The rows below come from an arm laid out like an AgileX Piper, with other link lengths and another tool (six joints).
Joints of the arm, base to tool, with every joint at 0 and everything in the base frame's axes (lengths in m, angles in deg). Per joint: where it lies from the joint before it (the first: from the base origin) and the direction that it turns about. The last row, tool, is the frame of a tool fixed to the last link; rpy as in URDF.
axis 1: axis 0 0 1 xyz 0 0 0.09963
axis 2: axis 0 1 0 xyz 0 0 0
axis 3: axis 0 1 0 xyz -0.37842 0 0.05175
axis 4: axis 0.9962 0 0.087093 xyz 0.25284 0 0.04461
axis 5: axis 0 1 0 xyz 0 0 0
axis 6: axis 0.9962 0 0.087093 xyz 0.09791 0 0.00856
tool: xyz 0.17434 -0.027 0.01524 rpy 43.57 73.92 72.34
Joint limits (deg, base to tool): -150..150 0..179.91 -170..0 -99.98..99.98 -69.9..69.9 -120..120
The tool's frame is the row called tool.
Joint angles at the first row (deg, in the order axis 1, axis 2, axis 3, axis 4, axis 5, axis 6):
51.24, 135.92, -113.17, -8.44, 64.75, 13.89
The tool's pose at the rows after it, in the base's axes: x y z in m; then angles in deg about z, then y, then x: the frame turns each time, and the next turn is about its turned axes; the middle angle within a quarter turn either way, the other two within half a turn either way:
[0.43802, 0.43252, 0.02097, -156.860, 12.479, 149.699]
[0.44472, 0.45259, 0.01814, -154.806, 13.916, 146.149]
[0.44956, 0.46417, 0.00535, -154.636, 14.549, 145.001]
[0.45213, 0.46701, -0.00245, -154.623, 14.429, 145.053]
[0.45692, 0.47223, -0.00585, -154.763, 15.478, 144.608]
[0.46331, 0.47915, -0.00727, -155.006, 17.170, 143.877]
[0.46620, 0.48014, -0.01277, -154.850, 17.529, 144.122]
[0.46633, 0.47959, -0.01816, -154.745, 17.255, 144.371]
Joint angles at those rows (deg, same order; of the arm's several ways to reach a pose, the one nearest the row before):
48.59, 135.79, -116.96, -3.71, 63.99, 11.18
47.92, 137.00, -118.71, 0.00, 61.67, 6.72
47.92, 138.97, -120.05, 1.01, 60.03, 5.99
47.92, 140.23, -121.18, 1.01, 60.03, 5.99
47.92, 140.83, -121.45, 1.01, 58.57, 5.99
47.92, 141.23, -121.46, 1.01, 56.34, 5.99
47.92, 141.83, -121.46, 0.65, 55.51, 5.99
47.92, 142.31, -121.46, 0.53, 55.37, 5.99

